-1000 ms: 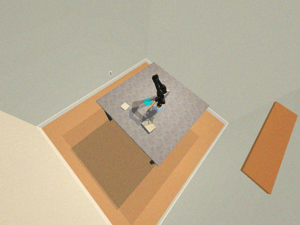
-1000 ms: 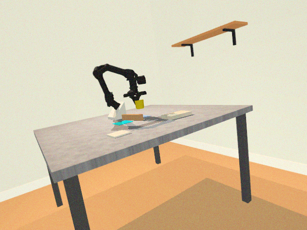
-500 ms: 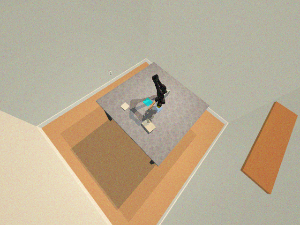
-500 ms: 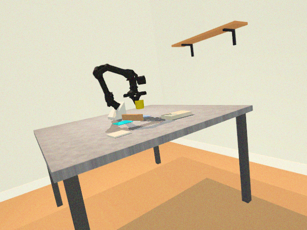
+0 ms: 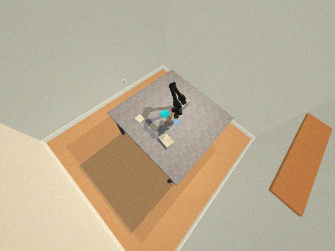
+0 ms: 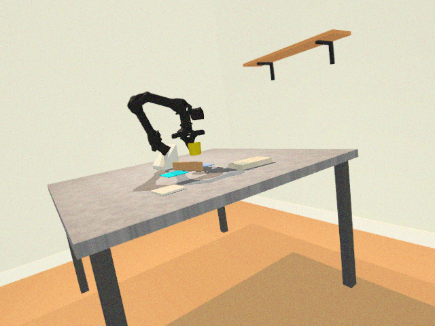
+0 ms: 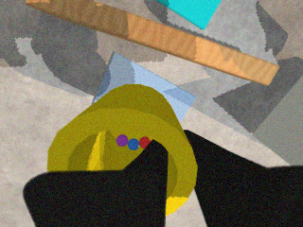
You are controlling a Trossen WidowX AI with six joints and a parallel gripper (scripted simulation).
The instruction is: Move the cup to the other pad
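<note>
My gripper tip is now 140 mm to the left of the cyan pad, 110 mm above it and 80 mm short of it. Also, from my gripper tip: blue marble (30 mm to the left, 20 mm below, 10 mm ahead); wooden block (90 mm below, 50 mm to the right, 50 mm ahead); purple marble (40 mm to the left, 20 mm below, 20 mm ahead).
</note>
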